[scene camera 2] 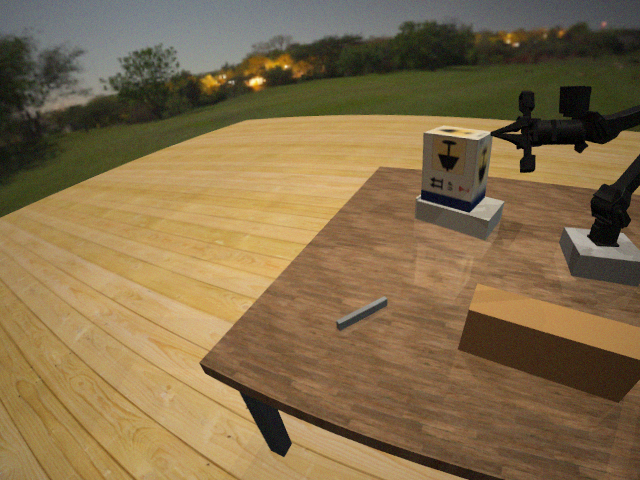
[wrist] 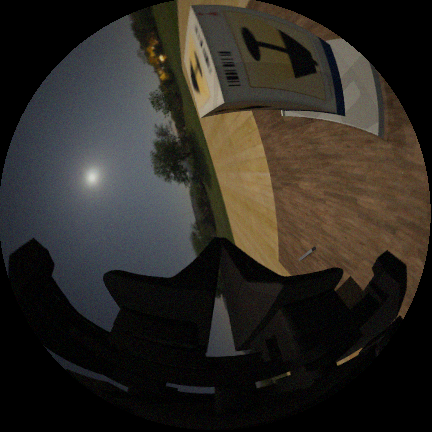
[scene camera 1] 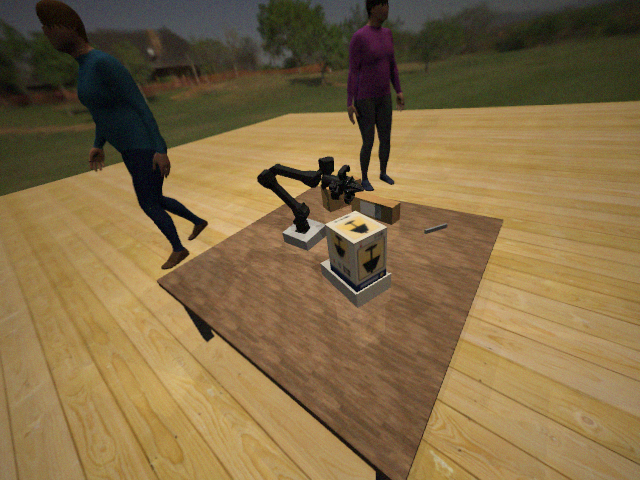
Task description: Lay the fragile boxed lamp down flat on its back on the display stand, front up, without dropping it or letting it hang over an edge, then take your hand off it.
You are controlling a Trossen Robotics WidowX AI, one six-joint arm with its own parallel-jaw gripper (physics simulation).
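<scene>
The boxed lamp is a white carton with yellow lamp pictures and a dark blue band along its bottom. It stands upright on the light grey display stand. A bare strip of the stand's top shows on the side toward the arm. My gripper is shut and empty, held level near the height of the carton's top. Its tips overlap the carton's upper edge in scene camera 2, but scene camera 1 and the wrist view show them off to the side, apart from it.
A long cardboard box and another brown box lie behind the arm's base block. A small grey bar lies on the brown table. Two people stand beyond the table.
</scene>
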